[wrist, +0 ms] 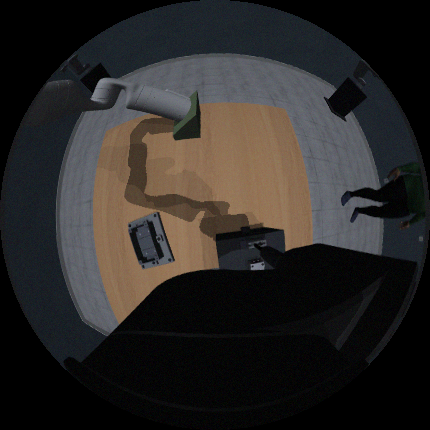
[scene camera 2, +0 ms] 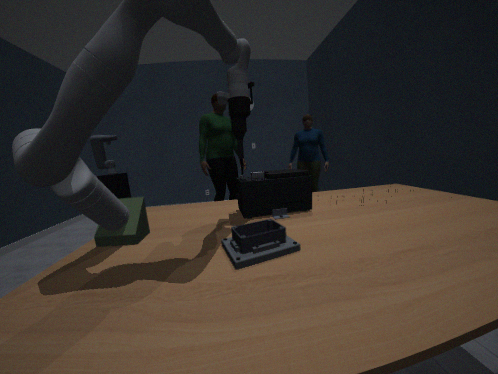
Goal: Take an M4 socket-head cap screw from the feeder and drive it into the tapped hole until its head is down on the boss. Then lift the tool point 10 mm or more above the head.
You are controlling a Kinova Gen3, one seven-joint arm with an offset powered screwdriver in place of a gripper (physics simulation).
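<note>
The black feeder box (scene camera 2: pixel 275 197) (wrist: pixel 230 255) stands towards the back of the table, with small light metal parts on its top. My screwdriver (scene camera 2: pixel 243 171) (wrist: pixel 256 245) points down, with its thin tip at the feeder's top near these parts. The tip is too small to tell whether it touches anything or carries a screw. A grey plate (scene camera 2: pixel 267 256) (wrist: pixel 167 246) lies apart from the feeder, with a dark open-topped housing (scene camera 2: pixel 248 241) on it. Small holes show at the plate's corners. Which hole is the tapped one, and its boss, cannot be made out.
A green wedge (scene camera 2: pixel 140 222) (wrist: pixel 194 127) stands under the arm's base at the table's edge. A small grey bracket (scene camera 2: pixel 280 215) lies at the feeder's foot. Tiny dark specks show on the table's far right. A person in green (scene camera 2: pixel 217 137) (wrist: pixel 414 190) and one in blue (scene camera 2: pixel 308 145) stand beyond the table.
</note>
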